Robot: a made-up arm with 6 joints.
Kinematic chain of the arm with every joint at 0, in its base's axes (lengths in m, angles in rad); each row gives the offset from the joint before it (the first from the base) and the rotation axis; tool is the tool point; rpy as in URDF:
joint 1: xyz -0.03 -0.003 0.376 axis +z
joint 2: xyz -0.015 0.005 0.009 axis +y
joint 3: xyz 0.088 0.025 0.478 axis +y
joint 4: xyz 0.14 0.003 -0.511 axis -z
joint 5: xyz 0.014 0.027 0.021 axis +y
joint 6: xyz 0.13 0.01 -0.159 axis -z
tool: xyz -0.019 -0.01 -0.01 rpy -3.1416 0 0
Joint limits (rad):
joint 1: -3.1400..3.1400
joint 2: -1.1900..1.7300
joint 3: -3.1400..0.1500
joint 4: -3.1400..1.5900
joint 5: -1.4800..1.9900
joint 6: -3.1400..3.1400
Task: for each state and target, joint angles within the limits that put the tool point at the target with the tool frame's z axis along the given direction. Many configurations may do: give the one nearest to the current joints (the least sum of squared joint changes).
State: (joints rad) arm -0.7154 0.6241 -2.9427 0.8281 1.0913 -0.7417
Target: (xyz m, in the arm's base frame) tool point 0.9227 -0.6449 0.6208 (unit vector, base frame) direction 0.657 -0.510 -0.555
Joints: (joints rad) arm -0.6366 1.3482 -3.0346 -0.0302 0.7044 -0.6780
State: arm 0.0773 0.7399 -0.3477 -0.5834 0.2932 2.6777
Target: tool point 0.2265 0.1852 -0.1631 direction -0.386 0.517 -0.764
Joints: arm -0.2882 1.4043 -0.6423 -1.1925 -0.4283 2.8546
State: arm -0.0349 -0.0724 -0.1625 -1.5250 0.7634 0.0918
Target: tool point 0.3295 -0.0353 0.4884 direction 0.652 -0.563 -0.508
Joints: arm -0.3549 -0.7339 -0.2259 -1.7249 0.3099 0.1423
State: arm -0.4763 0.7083 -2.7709 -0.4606 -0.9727 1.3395
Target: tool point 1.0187 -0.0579 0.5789 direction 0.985 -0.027 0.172
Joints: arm -0.1755 0.9178 -1.8681 -0.2030 -0.8056 1.3648
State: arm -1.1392 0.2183 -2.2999 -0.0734 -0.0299 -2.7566
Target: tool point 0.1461 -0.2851 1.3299 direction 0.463 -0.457 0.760
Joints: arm -1.7864 -0.3052 -1.7162 -0.8012 -0.8719 -2.7027
